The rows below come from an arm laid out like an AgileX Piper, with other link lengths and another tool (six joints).
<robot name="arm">
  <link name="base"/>
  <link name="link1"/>
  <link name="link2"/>
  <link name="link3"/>
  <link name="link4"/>
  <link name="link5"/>
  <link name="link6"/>
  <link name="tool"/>
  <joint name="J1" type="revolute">
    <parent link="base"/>
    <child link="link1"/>
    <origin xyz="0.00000 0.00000 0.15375" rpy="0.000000 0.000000 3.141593"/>
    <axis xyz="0 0 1"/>
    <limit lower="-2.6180" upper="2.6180"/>
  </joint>
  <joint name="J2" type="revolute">
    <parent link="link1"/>
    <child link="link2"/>
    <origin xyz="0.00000 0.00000 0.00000" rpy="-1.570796 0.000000 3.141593"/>
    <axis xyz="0 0 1"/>
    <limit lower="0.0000" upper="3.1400"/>
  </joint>
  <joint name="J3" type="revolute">
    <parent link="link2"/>
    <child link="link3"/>
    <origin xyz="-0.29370 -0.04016 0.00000" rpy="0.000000 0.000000 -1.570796"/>
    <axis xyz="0 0 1"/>
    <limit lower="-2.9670" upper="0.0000"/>
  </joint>
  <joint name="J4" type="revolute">
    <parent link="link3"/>
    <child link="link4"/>
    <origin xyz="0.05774 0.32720 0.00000" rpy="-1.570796 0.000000 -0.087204"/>
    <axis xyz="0 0 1"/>
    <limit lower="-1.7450" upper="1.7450"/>
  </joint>
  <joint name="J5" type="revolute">
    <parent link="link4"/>
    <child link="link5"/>
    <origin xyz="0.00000 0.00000 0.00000" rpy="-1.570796 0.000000 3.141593"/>
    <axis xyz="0 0 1"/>
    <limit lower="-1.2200" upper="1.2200"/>
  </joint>
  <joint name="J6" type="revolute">
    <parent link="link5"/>
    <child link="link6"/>
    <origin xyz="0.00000 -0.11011 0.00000" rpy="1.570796 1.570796 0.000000"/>
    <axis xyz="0 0 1"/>
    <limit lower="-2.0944" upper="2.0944"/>
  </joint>
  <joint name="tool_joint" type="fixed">
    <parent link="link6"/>
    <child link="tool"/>
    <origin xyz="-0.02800 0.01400 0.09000" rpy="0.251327 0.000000 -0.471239"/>
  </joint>
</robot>
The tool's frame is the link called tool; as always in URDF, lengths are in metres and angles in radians.
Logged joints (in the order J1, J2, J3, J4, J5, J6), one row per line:
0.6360 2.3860 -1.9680 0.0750 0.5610 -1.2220
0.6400 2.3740 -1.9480 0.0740 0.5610 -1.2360
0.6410 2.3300 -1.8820 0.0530 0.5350 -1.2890
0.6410 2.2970 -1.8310 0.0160 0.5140 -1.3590
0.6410 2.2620 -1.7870 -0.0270 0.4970 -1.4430
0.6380 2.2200 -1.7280 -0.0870 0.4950 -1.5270
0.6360 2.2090 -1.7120 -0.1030 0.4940 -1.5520
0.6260 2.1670 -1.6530 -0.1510 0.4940 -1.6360
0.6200 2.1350 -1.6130 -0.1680 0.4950 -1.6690
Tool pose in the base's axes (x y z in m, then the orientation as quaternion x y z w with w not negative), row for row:
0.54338 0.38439 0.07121 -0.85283 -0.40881 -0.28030 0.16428
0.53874 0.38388 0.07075 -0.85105 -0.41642 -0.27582 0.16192
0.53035 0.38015 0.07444 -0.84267 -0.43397 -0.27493 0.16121
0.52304 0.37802 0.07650 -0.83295 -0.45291 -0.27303 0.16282
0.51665 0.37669 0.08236 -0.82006 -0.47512 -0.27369 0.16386
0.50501 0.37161 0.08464 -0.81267 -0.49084 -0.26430 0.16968
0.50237 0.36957 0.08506 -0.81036 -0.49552 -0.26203 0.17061
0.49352 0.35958 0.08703 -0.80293 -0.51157 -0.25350 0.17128
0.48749 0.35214 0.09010 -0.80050 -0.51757 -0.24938 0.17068
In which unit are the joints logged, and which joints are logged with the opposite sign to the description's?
The joints are logged in radians. Opposite sign: J4.
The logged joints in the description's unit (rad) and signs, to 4 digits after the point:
0.6360 2.3860 -1.9680 -0.0750 0.5610 -1.2220
0.6400 2.3740 -1.9480 -0.0740 0.5610 -1.2360
0.6410 2.3300 -1.8820 -0.0530 0.5350 -1.2890
0.6410 2.2970 -1.8310 -0.0160 0.5140 -1.3590
0.6410 2.2620 -1.7870 0.0270 0.4970 -1.4430
0.6380 2.2200 -1.7280 0.0870 0.4950 -1.5270
0.6360 2.2090 -1.7120 0.1030 0.4940 -1.5520
0.6260 2.1670 -1.6530 0.1510 0.4940 -1.6360
0.6200 2.1350 -1.6130 0.1680 0.4950 -1.6690

